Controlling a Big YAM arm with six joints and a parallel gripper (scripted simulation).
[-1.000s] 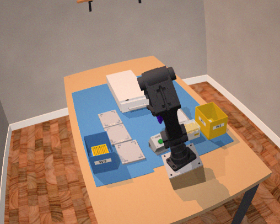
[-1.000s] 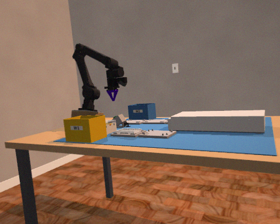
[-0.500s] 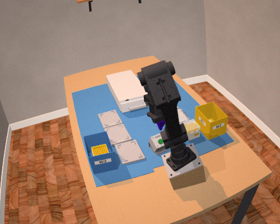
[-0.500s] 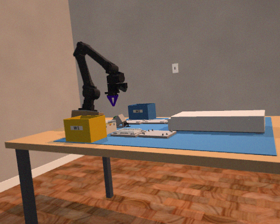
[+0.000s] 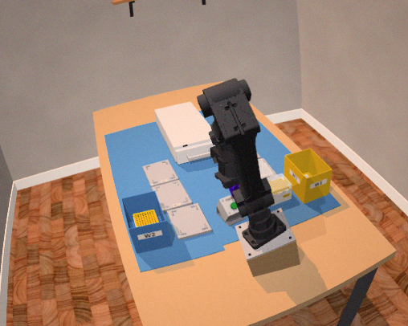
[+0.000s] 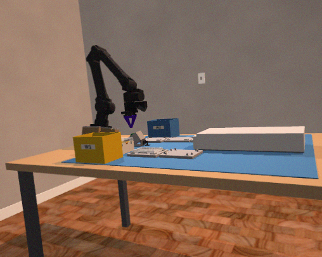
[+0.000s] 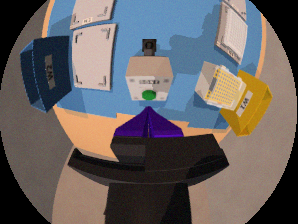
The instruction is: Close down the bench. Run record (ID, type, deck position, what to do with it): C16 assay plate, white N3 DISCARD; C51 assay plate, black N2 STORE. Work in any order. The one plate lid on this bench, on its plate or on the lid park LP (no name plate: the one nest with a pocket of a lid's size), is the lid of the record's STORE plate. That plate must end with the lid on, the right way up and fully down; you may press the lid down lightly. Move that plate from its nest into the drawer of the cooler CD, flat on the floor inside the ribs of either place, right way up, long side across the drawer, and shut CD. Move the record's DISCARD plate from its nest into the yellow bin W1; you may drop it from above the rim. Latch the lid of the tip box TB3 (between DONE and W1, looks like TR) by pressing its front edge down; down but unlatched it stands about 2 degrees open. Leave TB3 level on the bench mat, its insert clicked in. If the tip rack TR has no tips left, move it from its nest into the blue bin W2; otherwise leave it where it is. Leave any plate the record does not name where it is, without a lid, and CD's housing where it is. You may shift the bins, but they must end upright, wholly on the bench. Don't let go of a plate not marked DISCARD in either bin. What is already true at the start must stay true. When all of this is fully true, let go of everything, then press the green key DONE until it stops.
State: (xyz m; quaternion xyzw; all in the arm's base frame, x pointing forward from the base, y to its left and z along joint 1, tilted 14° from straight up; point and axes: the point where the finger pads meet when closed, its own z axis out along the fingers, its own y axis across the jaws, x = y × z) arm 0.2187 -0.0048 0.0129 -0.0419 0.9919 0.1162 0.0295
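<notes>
My gripper is now 50 mm above the green key DONE. Round my hand: tip box TB3: 40 mm ahead, 190 mm to the right, 70 mm below; tip box lid: 40 mm ahead, 190 mm to the right, 60 mm below; lid park LP: 70 mm ahead, 150 mm to the left, 110 mm below.
</notes>
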